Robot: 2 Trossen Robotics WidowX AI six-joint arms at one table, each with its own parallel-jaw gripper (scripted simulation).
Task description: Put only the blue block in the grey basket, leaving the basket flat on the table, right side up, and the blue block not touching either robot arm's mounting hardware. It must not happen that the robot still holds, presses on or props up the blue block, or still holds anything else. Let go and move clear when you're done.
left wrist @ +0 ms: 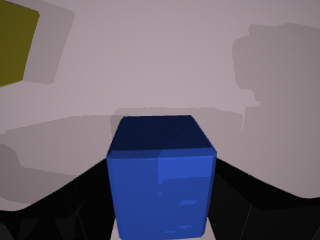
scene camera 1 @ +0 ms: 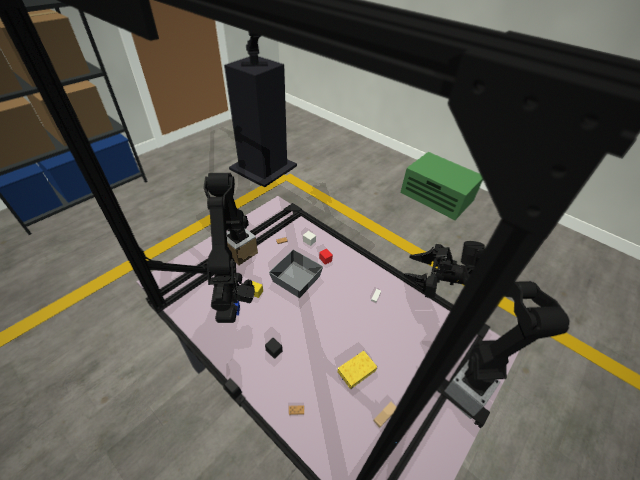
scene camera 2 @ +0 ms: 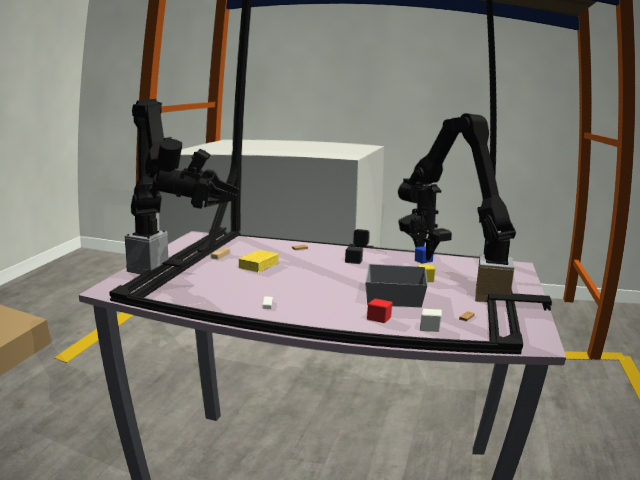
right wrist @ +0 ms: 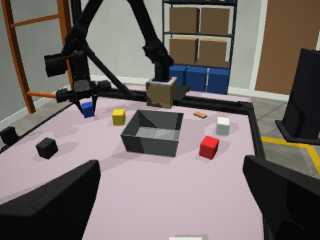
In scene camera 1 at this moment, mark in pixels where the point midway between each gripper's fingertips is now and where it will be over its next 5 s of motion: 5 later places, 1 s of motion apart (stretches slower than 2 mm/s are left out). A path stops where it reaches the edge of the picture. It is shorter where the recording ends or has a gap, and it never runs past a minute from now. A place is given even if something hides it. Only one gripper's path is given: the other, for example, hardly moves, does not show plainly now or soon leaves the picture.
My left gripper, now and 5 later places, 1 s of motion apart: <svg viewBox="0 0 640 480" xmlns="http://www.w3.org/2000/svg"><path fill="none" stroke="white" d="M233 309L248 296L282 279L297 267L296 273L297 275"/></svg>
